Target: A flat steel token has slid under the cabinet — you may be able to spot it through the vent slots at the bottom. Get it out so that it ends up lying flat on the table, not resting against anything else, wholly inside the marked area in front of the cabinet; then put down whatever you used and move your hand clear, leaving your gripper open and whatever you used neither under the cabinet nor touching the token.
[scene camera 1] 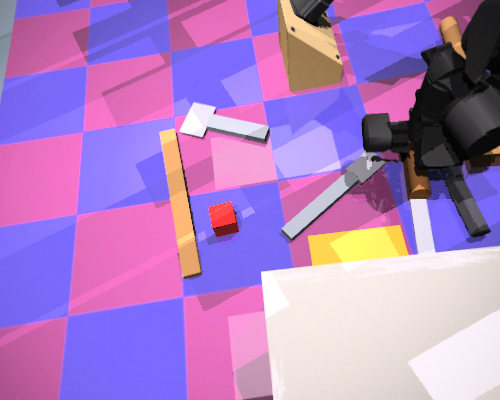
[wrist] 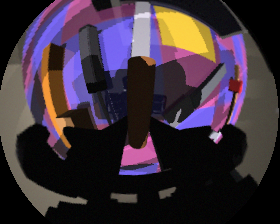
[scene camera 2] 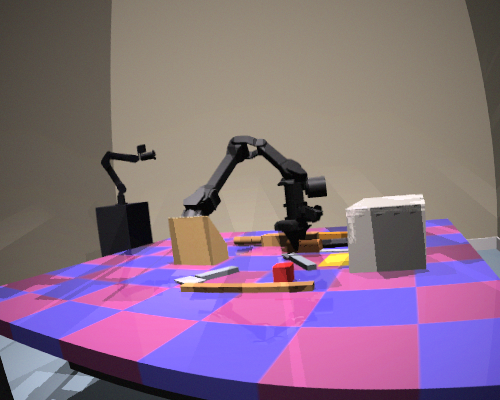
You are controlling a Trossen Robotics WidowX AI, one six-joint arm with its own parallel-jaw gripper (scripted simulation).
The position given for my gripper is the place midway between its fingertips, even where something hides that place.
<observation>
I see my gripper (scene camera 1: pixel 412 159), a red cube (scene camera 1: pixel 223 219), a wooden slat (scene camera 1: pixel 189 256), a black screwdriver (wrist: pixel 91 64), a grey paddle-ended bar (scene camera 1: pixel 367 164), a grey t-shaped tool (scene camera 1: pixel 201 117) and a white cabinet (scene camera 1: pixel 412 320).
The wooden slat also shows in scene camera 2 (scene camera 2: pixel 270 287). The grey paddle-ended bar also shows in the wrist view (wrist: pixel 183 109). My gripper also shows in the wrist view (wrist: pixel 138 118) and in scene camera 2 (scene camera 2: pixel 298 249).
</observation>
